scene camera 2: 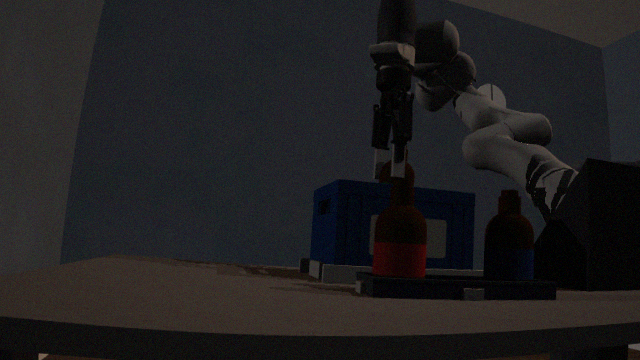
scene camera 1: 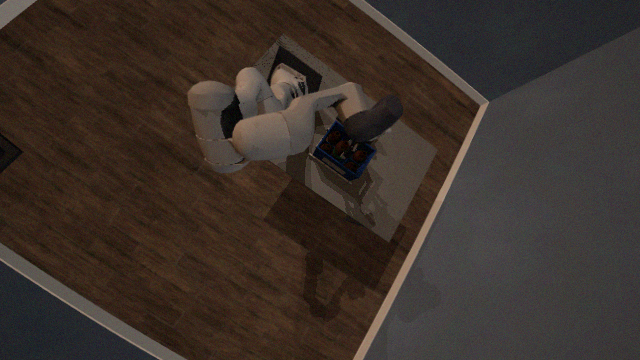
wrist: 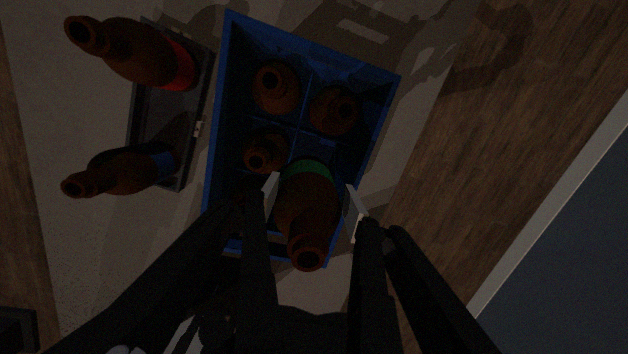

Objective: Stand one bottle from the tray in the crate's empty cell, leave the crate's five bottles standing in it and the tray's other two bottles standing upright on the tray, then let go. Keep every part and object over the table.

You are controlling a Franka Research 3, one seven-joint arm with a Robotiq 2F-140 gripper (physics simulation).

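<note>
My gripper [scene camera 2: 389, 165] [wrist: 310, 189] is shut on a brown bottle with a green band [wrist: 307, 200], upright, its lower part inside the blue crate [scene camera 1: 359, 172] [scene camera 2: 350, 225] [wrist: 216, 100]. In the wrist view it is over the crate's right-hand column, next to a cell holding a bottle. Its base is hidden. Crate bottles [wrist: 277, 87] [wrist: 334, 110] [wrist: 265, 150] stand in their cells; another is dark and partly covered by my finger, and the near right cell is hidden. A red-banded bottle [scene camera 2: 400, 225] [wrist: 145, 55] and a blue-banded bottle [scene camera 2: 509, 230] [wrist: 122, 172] stand upright on the dark tray [scene camera 2: 425, 288] [wrist: 162, 112].
The tray lies beside the crate's long side on the pale table [scene camera 1: 410, 155] [scene camera 2: 200, 295]. The table's edge runs near the crate's other long side. A dark block [scene camera 2: 610, 225] stands by the arm's base in scene camera 2's view.
</note>
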